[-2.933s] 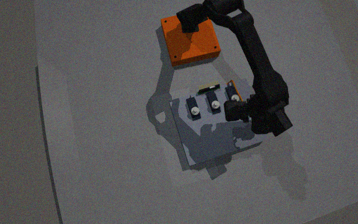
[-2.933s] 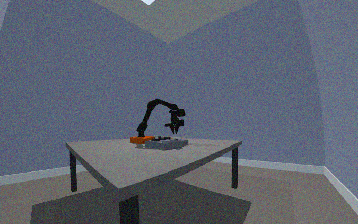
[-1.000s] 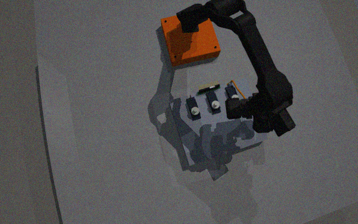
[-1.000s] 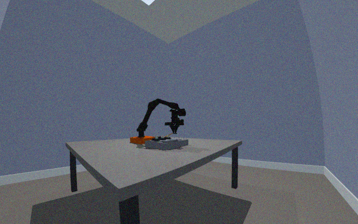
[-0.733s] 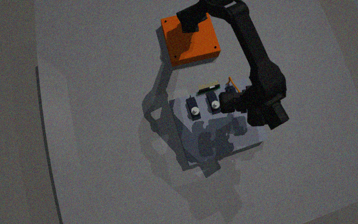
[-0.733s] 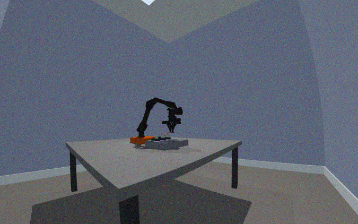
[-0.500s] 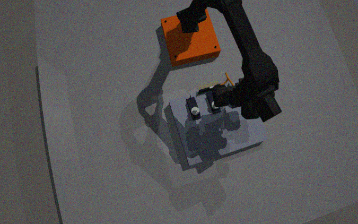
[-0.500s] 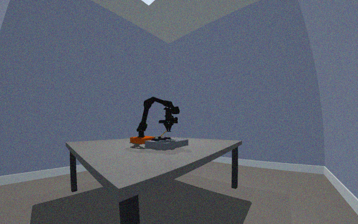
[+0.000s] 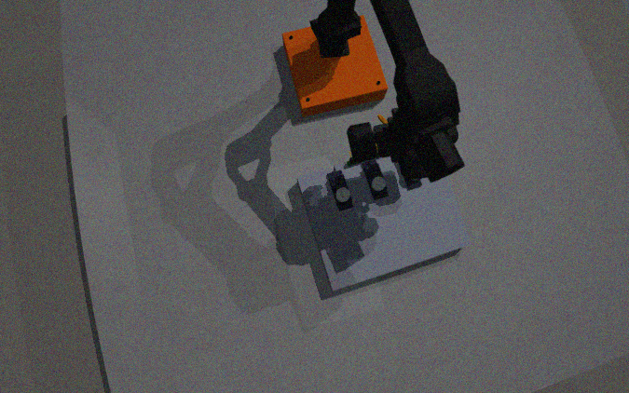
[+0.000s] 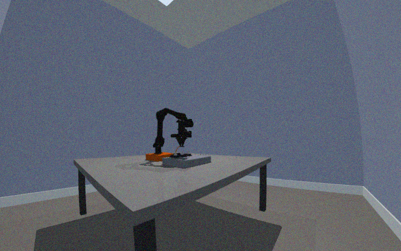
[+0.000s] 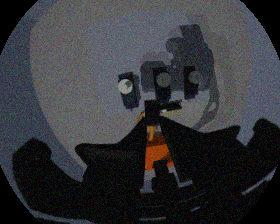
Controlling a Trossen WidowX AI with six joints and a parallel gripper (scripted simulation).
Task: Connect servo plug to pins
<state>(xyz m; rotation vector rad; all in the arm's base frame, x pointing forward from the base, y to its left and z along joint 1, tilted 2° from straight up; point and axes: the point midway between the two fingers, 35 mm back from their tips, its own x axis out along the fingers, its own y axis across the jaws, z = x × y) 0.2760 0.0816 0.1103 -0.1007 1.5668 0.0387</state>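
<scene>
Now: the pin row 7 cm below my gripper tip, 4 cm to the right of it and 1 cm behind it. The rest, counted from my gripper tip: grey printed holder 15 cm ahead, 10 cm below, 1 cm to the right.
</scene>
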